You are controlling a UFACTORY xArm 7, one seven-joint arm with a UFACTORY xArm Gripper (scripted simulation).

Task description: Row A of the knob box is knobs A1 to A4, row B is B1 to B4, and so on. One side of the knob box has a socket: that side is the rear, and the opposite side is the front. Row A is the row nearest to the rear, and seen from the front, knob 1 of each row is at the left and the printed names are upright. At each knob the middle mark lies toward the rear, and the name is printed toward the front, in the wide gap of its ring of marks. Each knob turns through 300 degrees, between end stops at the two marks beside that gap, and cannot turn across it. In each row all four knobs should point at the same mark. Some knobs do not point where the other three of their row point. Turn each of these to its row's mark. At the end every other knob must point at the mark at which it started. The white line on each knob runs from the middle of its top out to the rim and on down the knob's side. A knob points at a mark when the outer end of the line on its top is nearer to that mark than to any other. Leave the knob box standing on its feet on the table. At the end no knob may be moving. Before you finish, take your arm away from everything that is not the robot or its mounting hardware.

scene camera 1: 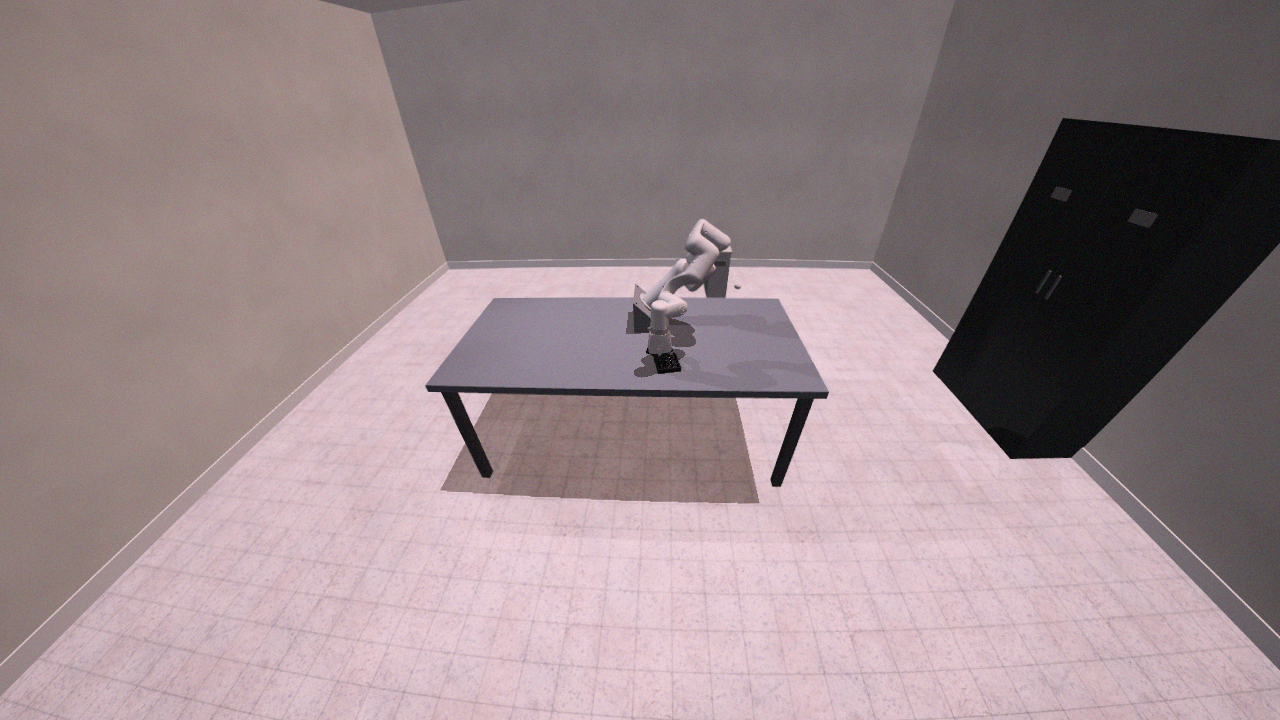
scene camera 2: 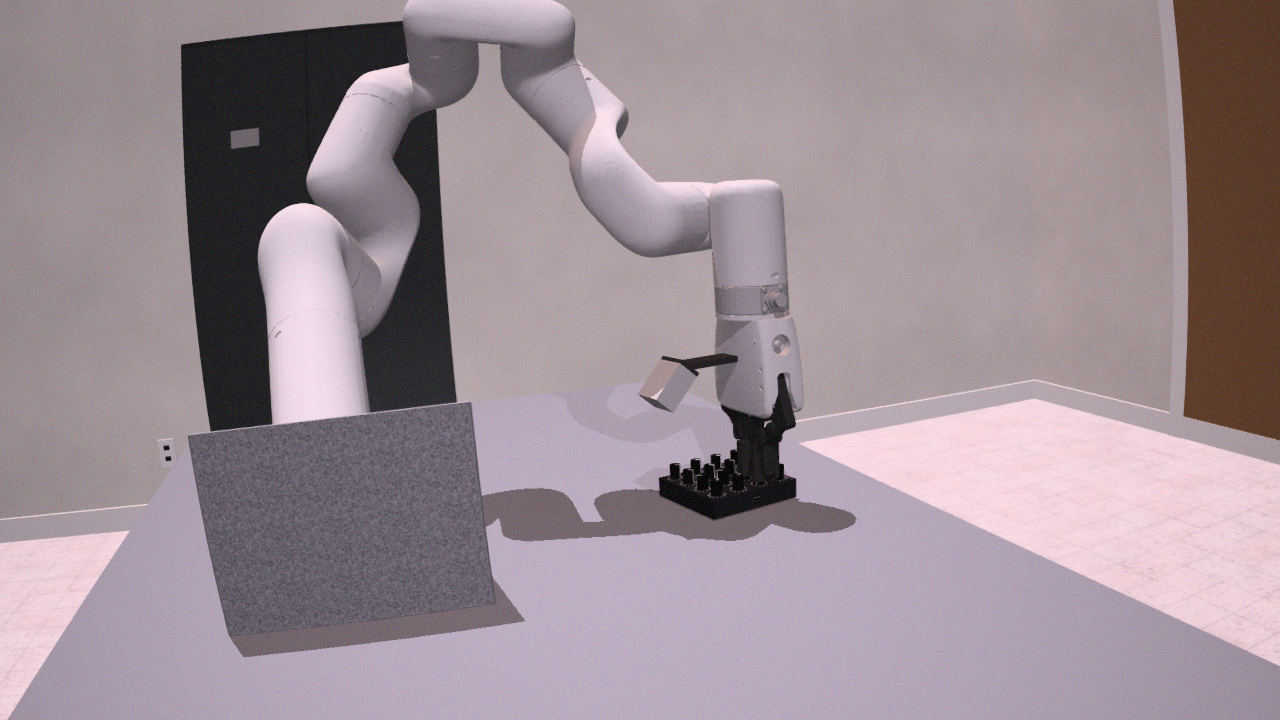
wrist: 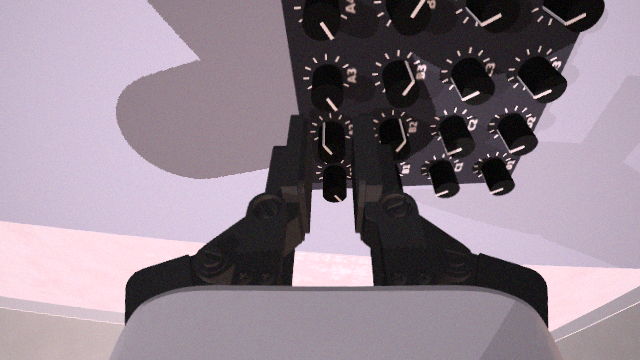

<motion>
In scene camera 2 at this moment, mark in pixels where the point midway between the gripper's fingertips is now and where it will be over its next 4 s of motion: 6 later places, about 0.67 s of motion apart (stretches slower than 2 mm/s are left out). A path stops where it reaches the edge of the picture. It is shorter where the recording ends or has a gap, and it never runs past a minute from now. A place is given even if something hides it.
My gripper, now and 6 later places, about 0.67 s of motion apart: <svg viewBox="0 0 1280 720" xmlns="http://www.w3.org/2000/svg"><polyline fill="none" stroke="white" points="758,477 758,451 757,445 752,454 749,458 749,454 752,442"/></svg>
</motion>
